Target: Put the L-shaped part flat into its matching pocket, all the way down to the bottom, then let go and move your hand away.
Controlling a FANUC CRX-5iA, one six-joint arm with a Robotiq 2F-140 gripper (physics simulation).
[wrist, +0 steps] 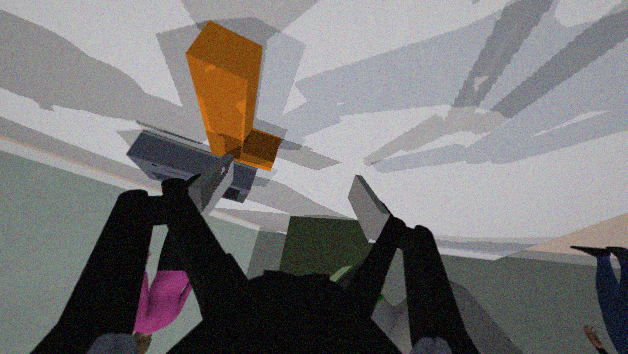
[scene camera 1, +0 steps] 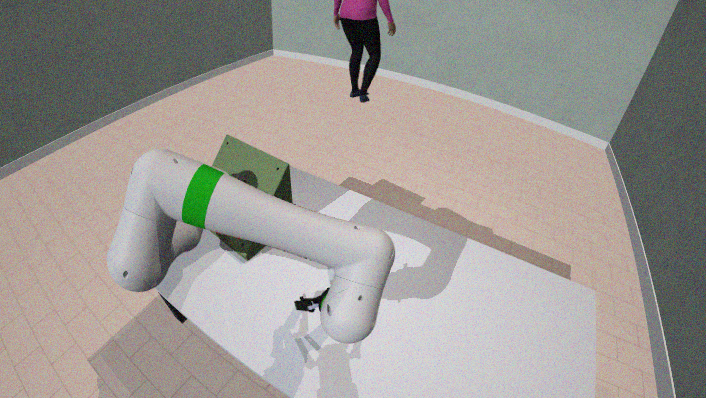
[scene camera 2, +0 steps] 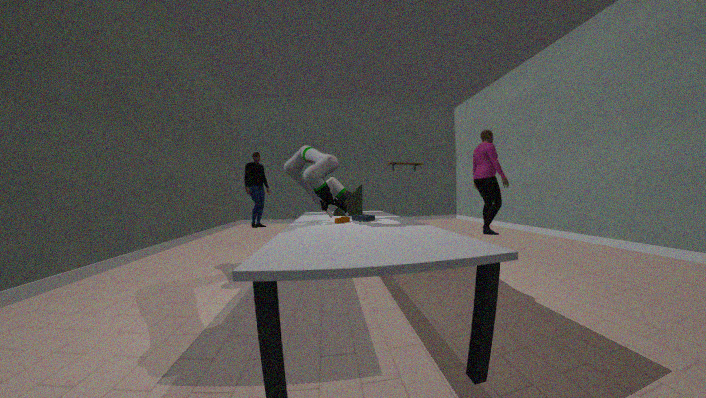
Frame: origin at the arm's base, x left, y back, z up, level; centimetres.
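Where they show: gripper, between the fingertips: [wrist: 295, 177] [scene camera 2: 339, 216]; arm's base, origin of its link: [wrist: 345, 280] [scene camera 2: 346, 198].
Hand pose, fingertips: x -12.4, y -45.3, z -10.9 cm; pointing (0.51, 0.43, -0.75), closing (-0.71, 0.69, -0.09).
Observation:
Things, the pixels of their top centre, and the offset from my fingertips. Level surfaces: height alone.
- orange L-shaped part, centre of its top: [wrist: 244, 134] [scene camera 2: 340, 217] dx -0.1, dy -7.2, dz -0.3 cm
- dark grey block, centre of its top: [wrist: 197, 184] [scene camera 2: 363, 215] dx +16.6, dy -2.0, dz +0.4 cm
- white table, height of its surface: dz -3.2 cm
The orange L-shaped part [scene camera 2: 342, 220] [wrist: 220, 95] lies on the white table, with its long arm toward the top of the wrist view. The dark grey block [scene camera 2: 363, 218] [wrist: 172, 154] lies close beside it; one finger covers part of it in the wrist view, and its pocket is barely visible. Neither object shows in scene camera 1. My gripper [scene camera 1: 306, 303] [scene camera 2: 334, 210] [wrist: 295, 177] is open and empty, low over the table, tilted, its fingers wide apart. In the wrist view the part appears beyond the fingertips, toward the upper left.
The white table [scene camera 1: 510, 310] [scene camera 2: 370, 250] bears a green angular pedestal [scene camera 1: 262, 172] [scene camera 2: 356, 201] [wrist: 320, 242] by the arm's base. A person in pink [scene camera 1: 358, 9] [scene camera 2: 486, 161] [wrist: 167, 300] and a person in black [scene camera 2: 256, 175] stand on the floor away from the table.

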